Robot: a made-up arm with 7 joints. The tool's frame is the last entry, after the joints.
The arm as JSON. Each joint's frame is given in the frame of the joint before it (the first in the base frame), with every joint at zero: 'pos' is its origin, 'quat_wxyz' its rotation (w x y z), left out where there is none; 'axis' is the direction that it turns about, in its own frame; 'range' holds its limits. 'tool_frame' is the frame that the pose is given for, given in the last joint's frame.
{
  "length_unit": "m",
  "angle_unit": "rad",
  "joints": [
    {
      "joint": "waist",
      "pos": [
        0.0,
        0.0,
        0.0
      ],
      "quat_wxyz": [
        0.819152,
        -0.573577,
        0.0,
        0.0
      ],
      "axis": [
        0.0,
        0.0,
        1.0
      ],
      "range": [
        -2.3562,
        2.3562
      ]
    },
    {
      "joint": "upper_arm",
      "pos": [
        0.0,
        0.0,
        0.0
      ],
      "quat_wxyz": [
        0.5,
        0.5,
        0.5,
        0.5
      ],
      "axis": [
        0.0,
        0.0,
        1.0
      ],
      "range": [
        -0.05,
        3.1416
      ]
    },
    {
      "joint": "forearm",
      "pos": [
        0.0,
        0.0,
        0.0
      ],
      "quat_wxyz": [
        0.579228,
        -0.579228,
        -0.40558,
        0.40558
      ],
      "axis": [
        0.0,
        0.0,
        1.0
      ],
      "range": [
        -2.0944,
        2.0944
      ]
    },
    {
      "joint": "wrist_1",
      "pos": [
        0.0,
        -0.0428,
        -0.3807
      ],
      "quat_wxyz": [
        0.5,
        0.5,
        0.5,
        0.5
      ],
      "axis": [
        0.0,
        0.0,
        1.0
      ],
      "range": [
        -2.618,
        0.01
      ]
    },
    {
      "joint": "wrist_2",
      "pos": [
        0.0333,
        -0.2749,
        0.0
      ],
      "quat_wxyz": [
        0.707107,
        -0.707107,
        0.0,
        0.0
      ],
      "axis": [
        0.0,
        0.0,
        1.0
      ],
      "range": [
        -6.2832,
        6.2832
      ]
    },
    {
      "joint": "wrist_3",
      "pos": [
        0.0,
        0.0,
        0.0
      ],
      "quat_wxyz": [
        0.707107,
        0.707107,
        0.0,
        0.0
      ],
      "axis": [
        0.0,
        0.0,
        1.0
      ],
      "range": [
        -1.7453,
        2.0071
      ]
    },
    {
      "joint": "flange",
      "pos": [
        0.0,
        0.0,
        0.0
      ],
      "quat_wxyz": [
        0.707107,
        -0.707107,
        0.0,
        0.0
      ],
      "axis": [
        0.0,
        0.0,
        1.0
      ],
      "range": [
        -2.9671,
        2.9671
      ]
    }
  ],
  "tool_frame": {
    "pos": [
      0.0,
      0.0,
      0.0
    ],
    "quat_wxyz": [
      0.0,
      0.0,
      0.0,
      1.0
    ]
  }
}
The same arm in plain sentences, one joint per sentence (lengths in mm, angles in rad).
The arm has seven revolute joints in a row. What follows holds with every joint at zero, and every direction is one of the base frame's.
Joint 1 lies at the same point as the base frame's origin and turns about the direction (0, 0.9397, 0.342), from -2.3562 to 2.3562 rad.
Joint 2 lies at the same point as joint 1 and turns about +x, from -0.05 to 3.1416 rad.
Joint 3 lies at the same point as joint 2 and turns about +z, from -2.0944 to 2.0944 rad.
Joint 4 lies 42.8 mm along +x and 380.7 mm along -z from joint 3 and turns about +y, from -2.618 to 0.01 rad.
Joint 5 lies 33.3 mm along -x and 274.9 mm along -z from joint 4 and turns about +z, from -6.2832 to 6.2832 rad.
Joint 6 lies at the same point as joint 5 and turns about +y, from -1.7453 to 2.0071 rad.
Joint 7 lies at the same point as joint 6 and turns about +z, from -2.9671 to 2.9671 rad.
The tool frame, which is the frame that the pose is given for, lies at the same point as joint 7; its axes are the base frame's turned by roll 0, pitch 0 and yaw 0 rad (as in URDF: about the fixed x, then y, then z).

